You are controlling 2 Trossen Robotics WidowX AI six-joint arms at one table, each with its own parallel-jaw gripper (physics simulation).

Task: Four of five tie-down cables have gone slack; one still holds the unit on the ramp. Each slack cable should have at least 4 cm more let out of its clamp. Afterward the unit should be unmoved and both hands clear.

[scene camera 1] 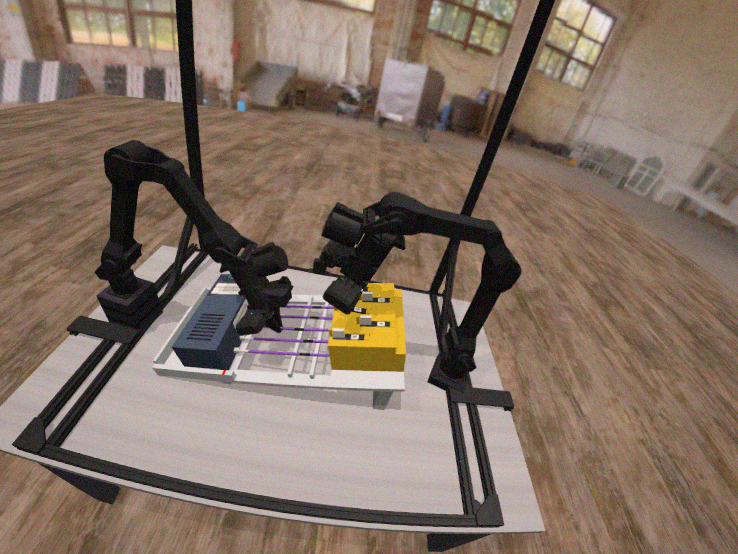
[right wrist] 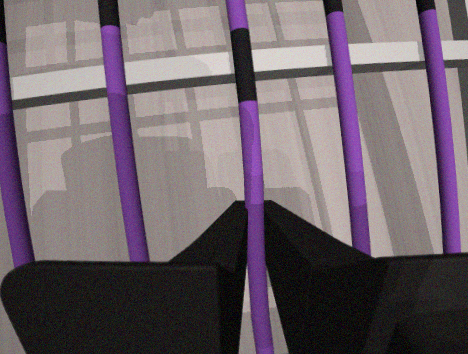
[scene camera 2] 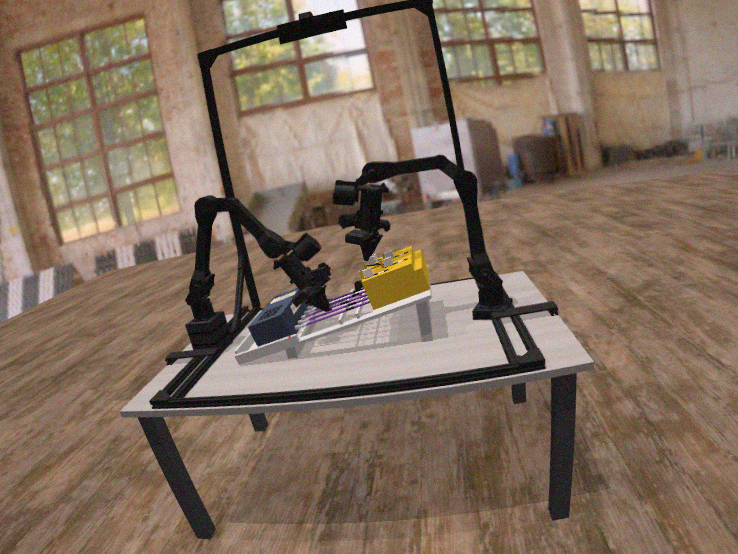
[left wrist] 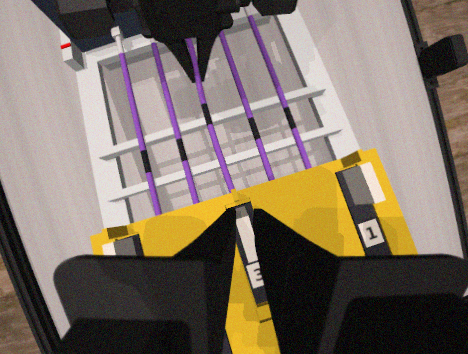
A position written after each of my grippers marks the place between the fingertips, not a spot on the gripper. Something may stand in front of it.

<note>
In view: my left gripper (scene camera 1: 340, 300), my right gripper (scene camera 1: 280, 331) and a clamp (left wrist: 360, 187).
My left gripper shows as well in scene camera 2 (scene camera 2: 367, 260) and in the left wrist view (left wrist: 244, 216). My right gripper also shows in the right wrist view (right wrist: 252, 211), in scene camera 2 (scene camera 2: 330, 311) and in the left wrist view (left wrist: 198, 80).
</note>
